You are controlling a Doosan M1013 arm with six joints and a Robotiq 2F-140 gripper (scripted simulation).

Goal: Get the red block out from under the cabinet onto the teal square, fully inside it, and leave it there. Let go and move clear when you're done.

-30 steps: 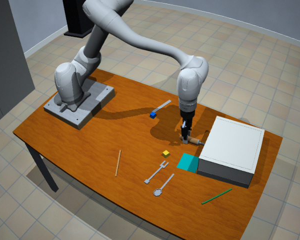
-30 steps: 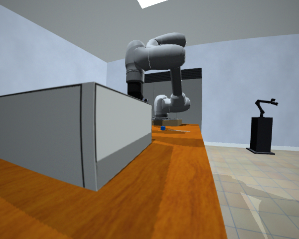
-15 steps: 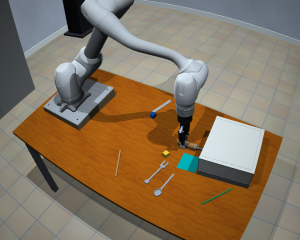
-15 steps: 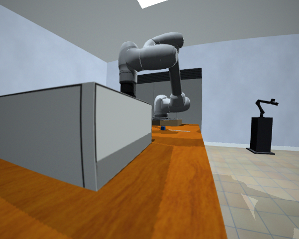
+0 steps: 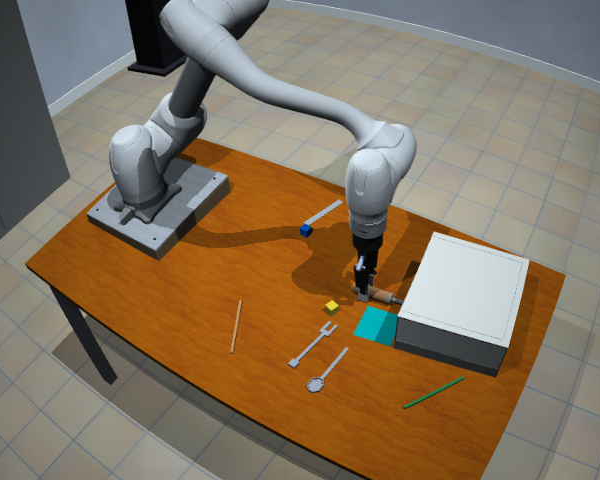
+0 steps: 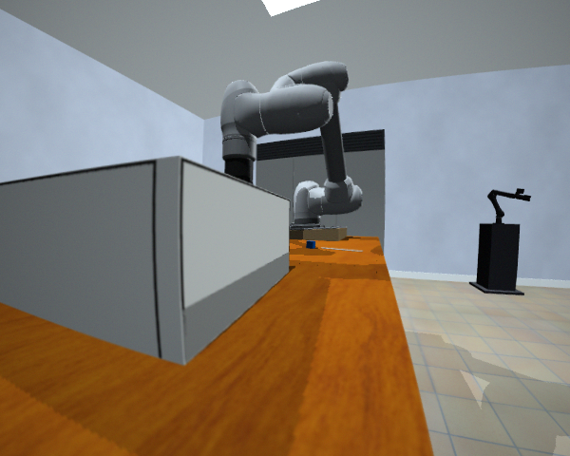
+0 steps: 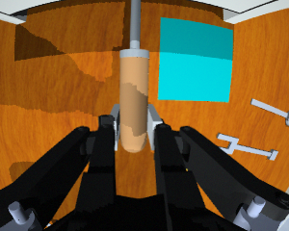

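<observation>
Now: the yellow cube 6 cm behind my hand, 9 cm to the right of it and 3 cm below it. Round my hand: hook tool (16 cm ahead, 2 cm to the right, 2 cm below); fork tool (4 cm behind, 21 cm to the right, 3 cm below); teal square (8 cm ahead, 8 cm to the right, 4 cm below).
</observation>
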